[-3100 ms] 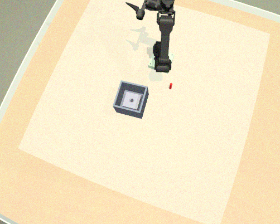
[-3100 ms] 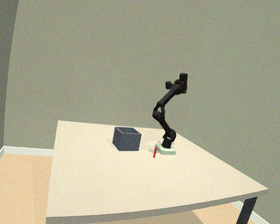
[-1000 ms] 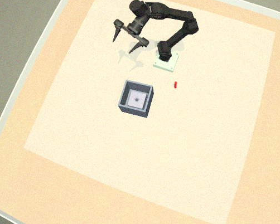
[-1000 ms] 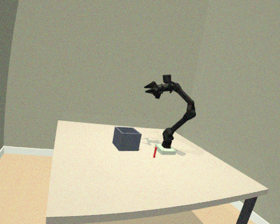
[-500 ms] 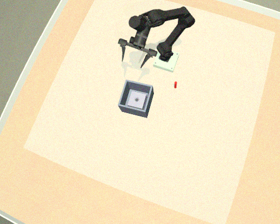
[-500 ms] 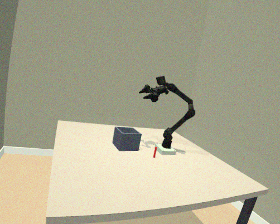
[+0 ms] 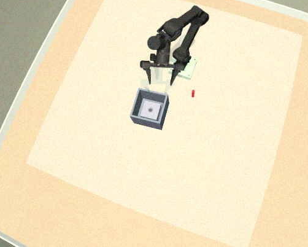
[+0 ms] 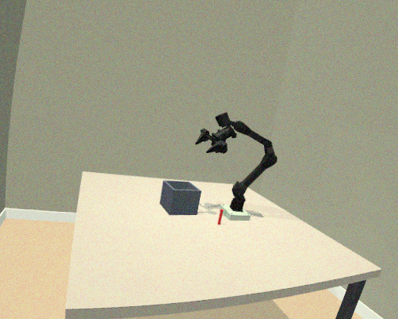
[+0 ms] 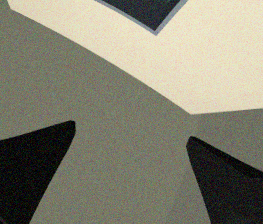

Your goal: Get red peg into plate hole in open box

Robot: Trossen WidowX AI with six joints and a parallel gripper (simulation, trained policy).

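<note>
Now: the red peg 320 mm below my gripper tip, 140 mm behind it and 110 mm to the left of it. Round my gripper tip: pale plate (310 mm below, 60 mm to the right, 50 mm ahead).
</note>
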